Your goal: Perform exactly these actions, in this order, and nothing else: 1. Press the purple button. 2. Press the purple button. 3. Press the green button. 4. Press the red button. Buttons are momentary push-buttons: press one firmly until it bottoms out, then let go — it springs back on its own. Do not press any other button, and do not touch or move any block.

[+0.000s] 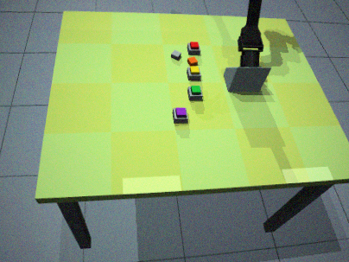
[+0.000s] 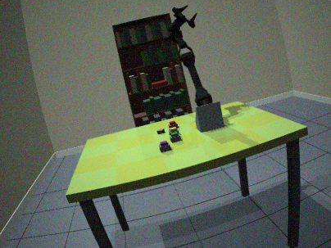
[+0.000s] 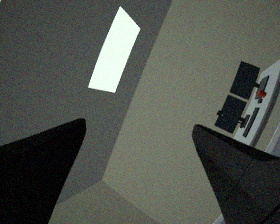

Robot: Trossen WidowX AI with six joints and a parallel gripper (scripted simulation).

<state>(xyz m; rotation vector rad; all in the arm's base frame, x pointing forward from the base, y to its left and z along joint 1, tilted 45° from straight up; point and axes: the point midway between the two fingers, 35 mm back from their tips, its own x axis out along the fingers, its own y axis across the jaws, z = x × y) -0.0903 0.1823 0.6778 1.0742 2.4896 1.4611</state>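
Now: gripper tip 46 cm short of the purple button, 49 cm to the right of it and 67 cm above it. From my gripper tip the other things lie so: orange block (36 cm ahead, 22 cm to the left, 70 cm below); then yellow button (37 cm ahead, 29 cm to the left, 67 cm below); then red button (33 cm ahead, 15 cm to the left, 67 cm below).
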